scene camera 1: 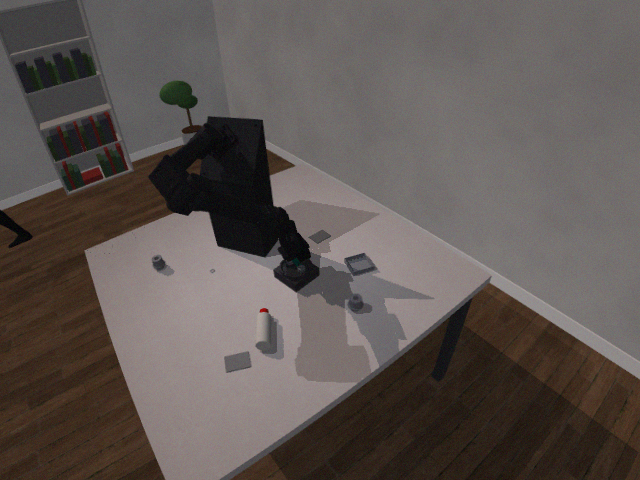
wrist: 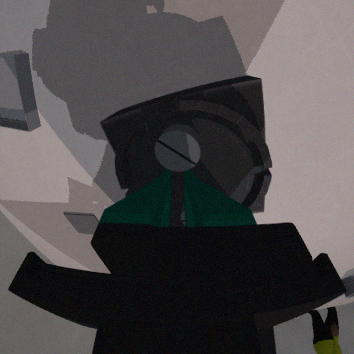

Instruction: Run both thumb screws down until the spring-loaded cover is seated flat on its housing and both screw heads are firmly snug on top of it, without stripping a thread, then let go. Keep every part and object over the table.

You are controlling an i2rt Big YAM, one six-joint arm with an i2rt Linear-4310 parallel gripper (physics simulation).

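Frame: origin at the arm's base, x ahead, y up, z right, level; metres.
Seen in the pictures: gripper, fingertip midpoint: (scene camera 1: pixel 298 265) (wrist: pixel 177 174); arm's base, origin of the base link: (scene camera 1: pixel 221 142).
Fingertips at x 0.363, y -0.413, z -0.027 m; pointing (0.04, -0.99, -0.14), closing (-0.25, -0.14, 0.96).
Pixels of each thing's top centre, then the offset from my fingertips to it. "spot": a spot on its surface instead.
- dark square housing, middle of its top: (wrist: pixel 189 182) (scene camera 1: pixel 295 265) dx -0.008, dy +0.002, dz +0.008 m
- dark round cover, middle of its top: (wrist: pixel 189 180) (scene camera 1: pixel 295 265) dx -0.008, dy +0.000, dz +0.008 m
- grey slotted screw head, surface spot: (wrist: pixel 177 148) spot: dx +0.027, dy +0.010, dz +0.009 m
- second screw, middle of its top: (wrist: pixel 197 218) dx -0.040, dy +0.012, dz +0.009 m
- shallow grey tray, middle of its top: (scene camera 1: pixel 359 262) dx +0.129, dy -0.034, dz -0.202 m
- white bottle with a red cap, middle of its top: (scene camera 1: pixel 262 322) dx +0.121, dy -0.004, dz +0.268 m
The dark square housing (scene camera 1: pixel 296 284) (wrist: pixel 250 95) sits on the table below my gripper. The dark round cover (wrist: pixel 220 145) lies inside its raised ring; whether it is seated flat is hard to tell. One grey slotted screw head (wrist: pixel 177 148) stands at the cover's upper left in the wrist view, its slot slanting. A sliver of the second screw (wrist: pixel 183 218) shows between the green fingers, which hide most of it. My gripper (scene camera 1: pixel 296 262) (wrist: pixel 177 174) is shut with nothing held, pointing down over the cover, its tips beside the first screw head in the wrist view.
A shallow grey tray (scene camera 1: pixel 349 267) (wrist: pixel 28 95) is near the housing. A white bottle with a red cap (scene camera 1: pixel 263 329) lies on its side. Grey round parts (scene camera 1: pixel 158 261) (scene camera 1: pixel 355 302) stand left and right. Flat grey plates (scene camera 1: pixel 237 361) (scene camera 1: pixel 320 236) lie in front and behind.
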